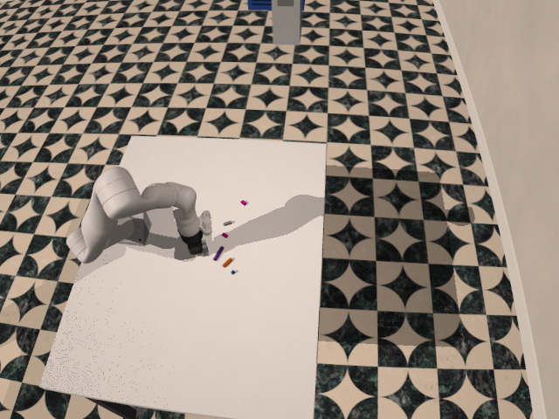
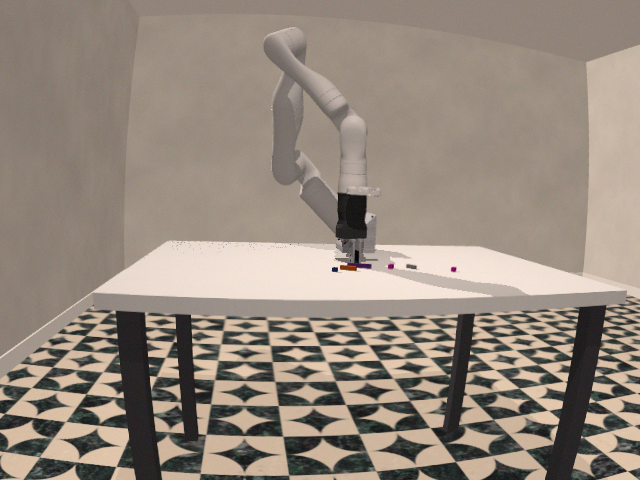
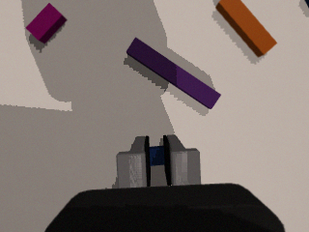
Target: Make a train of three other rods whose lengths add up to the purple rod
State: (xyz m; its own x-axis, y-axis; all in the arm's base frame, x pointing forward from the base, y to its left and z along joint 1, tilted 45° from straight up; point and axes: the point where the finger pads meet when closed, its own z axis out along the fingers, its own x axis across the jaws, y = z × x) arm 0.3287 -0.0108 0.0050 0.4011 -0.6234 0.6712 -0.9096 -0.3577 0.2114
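The purple rod is 50 mm ahead of my hand, 10 mm to the left of it and 10 mm below it. The rest, counted from my hand: grey rod 140 mm to the left, 40 mm ahead, 10 mm below; orange rod 90 mm ahead, 20 mm to the right, 10 mm below.
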